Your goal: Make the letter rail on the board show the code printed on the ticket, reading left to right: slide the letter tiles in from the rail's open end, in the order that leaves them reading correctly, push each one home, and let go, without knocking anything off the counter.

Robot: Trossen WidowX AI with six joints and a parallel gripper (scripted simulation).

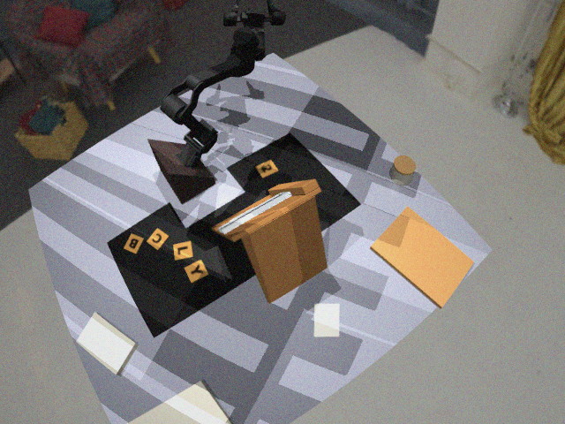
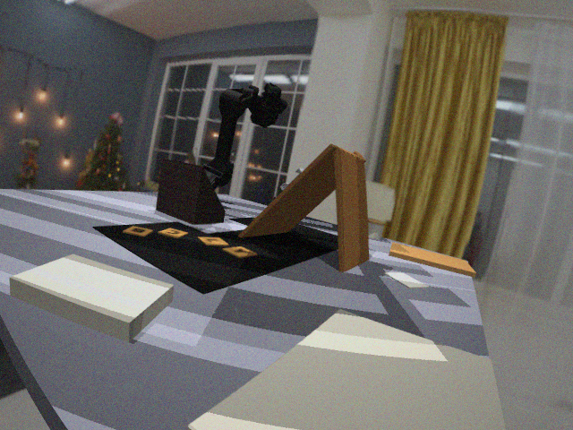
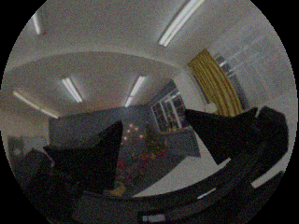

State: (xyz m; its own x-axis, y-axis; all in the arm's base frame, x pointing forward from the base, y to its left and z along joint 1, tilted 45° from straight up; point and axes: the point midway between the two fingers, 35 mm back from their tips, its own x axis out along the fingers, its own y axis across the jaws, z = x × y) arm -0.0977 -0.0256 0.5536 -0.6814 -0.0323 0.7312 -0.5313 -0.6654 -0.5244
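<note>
Now: gripper tip 57 cm to the left of the tile, 52 cm above it and 31 cm short of it. The rest, counted from my gripper tip: small lidded jar (57 cm ahead, 49 cm below, 16 cm to the left); flat orange slab (82 cm ahead, 52 cm below, 2 cm to the right); white card (76 cm ahead, 52 cm below, 38 cm to the right).
</note>
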